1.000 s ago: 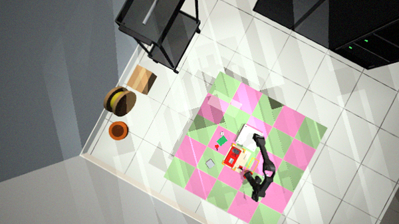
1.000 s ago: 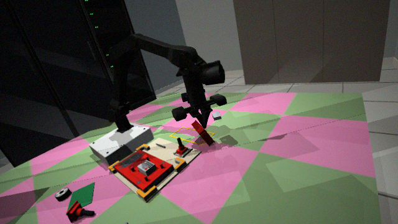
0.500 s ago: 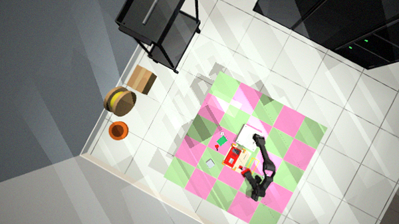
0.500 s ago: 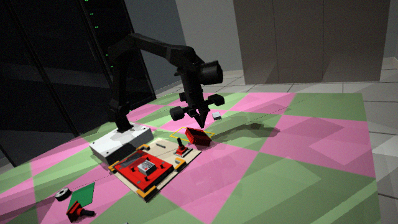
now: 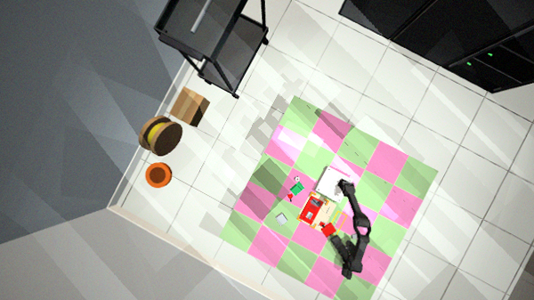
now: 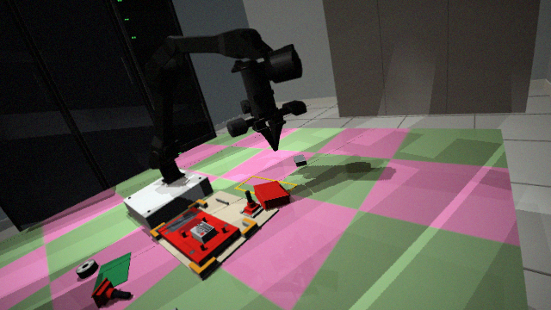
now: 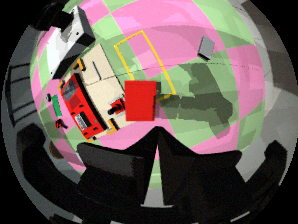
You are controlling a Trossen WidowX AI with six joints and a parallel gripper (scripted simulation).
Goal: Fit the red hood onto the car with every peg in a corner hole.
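My gripper tip is now 11 cm above the red hood, 3 cm to the left of it and 2 cm past it. Also, from my gripper tip: grey engine block (22 cm to the right, 11 cm below, 5 cm behind); green patch (40 cm to the right, 18 cm behind, 13 cm below); jig (19 cm to the right, 12 cm below, 9 cm behind).
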